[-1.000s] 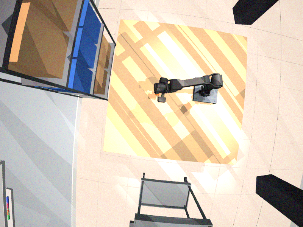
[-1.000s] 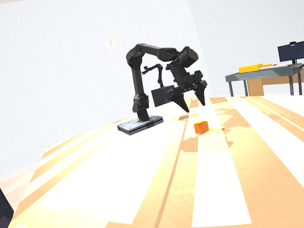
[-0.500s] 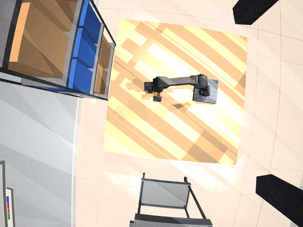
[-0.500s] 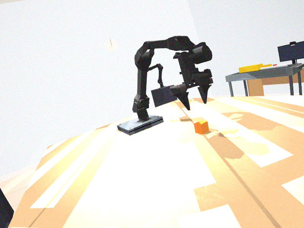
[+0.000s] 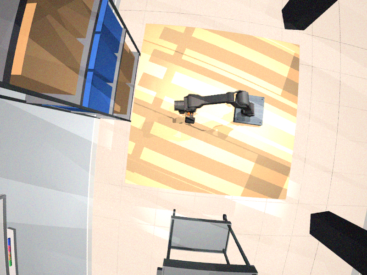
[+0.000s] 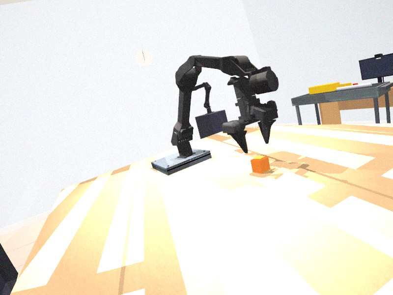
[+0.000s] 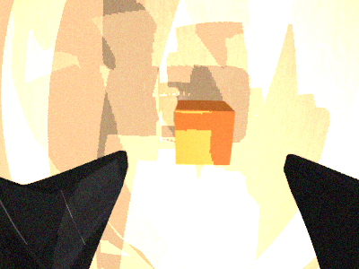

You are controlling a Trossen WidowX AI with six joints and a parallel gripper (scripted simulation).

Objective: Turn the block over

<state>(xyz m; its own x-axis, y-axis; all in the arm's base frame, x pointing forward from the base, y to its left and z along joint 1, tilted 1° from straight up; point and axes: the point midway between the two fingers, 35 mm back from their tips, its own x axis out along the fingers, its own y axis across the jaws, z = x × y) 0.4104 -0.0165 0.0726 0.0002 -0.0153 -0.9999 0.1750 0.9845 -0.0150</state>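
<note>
The block is 50 mm below my gripper tip and 10 mm behind it.
</note>
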